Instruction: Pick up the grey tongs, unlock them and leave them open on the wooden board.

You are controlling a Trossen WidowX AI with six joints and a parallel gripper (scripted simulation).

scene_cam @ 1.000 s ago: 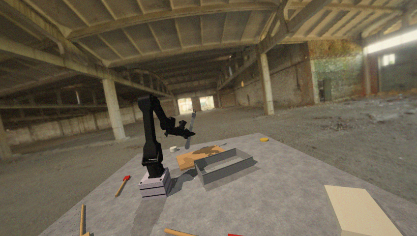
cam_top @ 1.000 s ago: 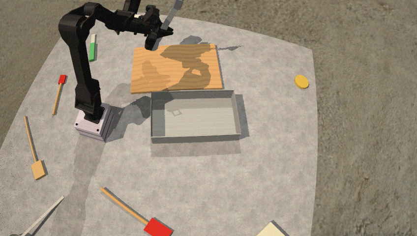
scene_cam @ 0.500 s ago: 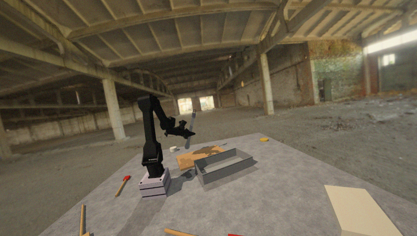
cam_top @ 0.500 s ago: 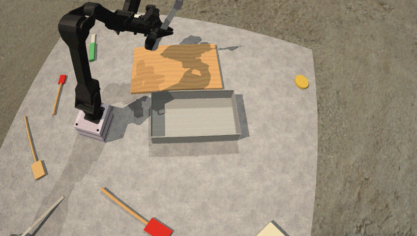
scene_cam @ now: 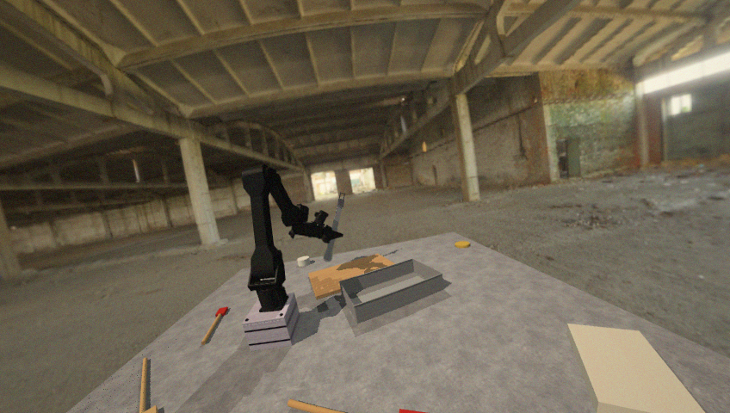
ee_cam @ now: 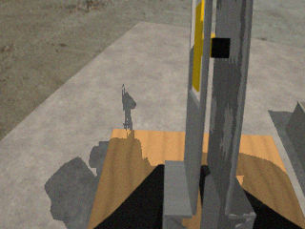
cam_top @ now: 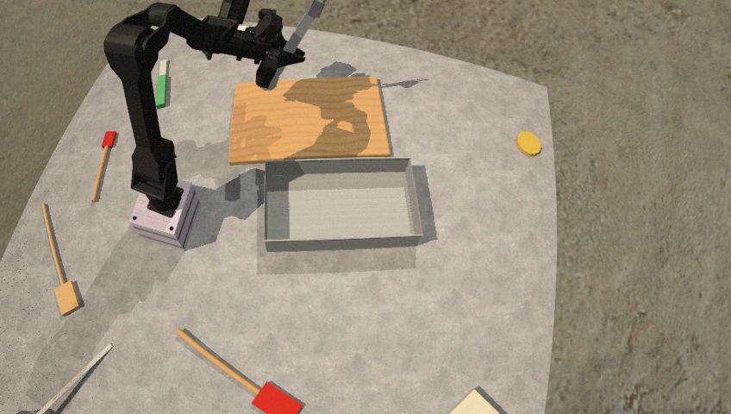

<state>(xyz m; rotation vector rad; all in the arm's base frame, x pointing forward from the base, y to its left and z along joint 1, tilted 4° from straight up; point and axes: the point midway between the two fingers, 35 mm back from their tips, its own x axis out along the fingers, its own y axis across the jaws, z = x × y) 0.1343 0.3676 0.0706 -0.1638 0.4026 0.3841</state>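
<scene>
My gripper tip is now 170 mm above the wooden board, 30 mm to the left of it and 20 mm short of it. From my gripper tip the other things lie so: white puck 270 mm behind, 180 mm to the left, 160 mm below; then yellow lock piece 60 mm above, 20 mm behind; then grey roasting tin 230 mm to the right, 170 mm ahead, 140 mm below.
</scene>
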